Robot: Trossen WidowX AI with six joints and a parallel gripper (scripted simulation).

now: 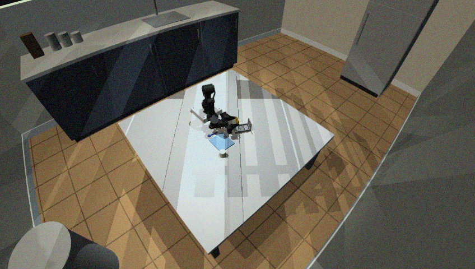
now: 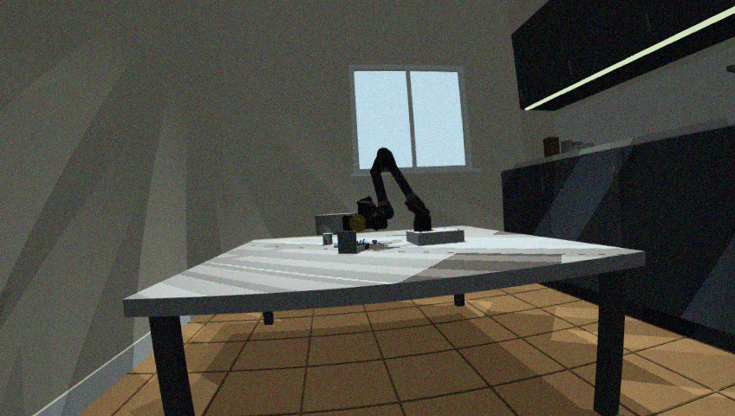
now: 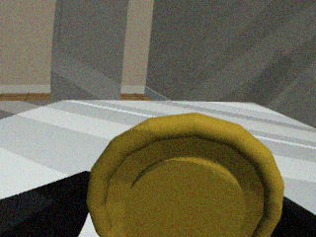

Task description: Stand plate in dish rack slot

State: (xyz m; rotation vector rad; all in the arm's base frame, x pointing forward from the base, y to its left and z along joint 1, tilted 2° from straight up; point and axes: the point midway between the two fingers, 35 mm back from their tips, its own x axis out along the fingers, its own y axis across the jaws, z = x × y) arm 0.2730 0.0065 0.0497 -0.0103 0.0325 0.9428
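The grey dish rack is 2 cm ahead of my gripper tip, 2 cm to the left of it and 8 cm below it. Also, from my gripper tip: blue mat 1 cm behind, 18 cm to the right, 10 cm below; yellow plate 1 cm to the right.
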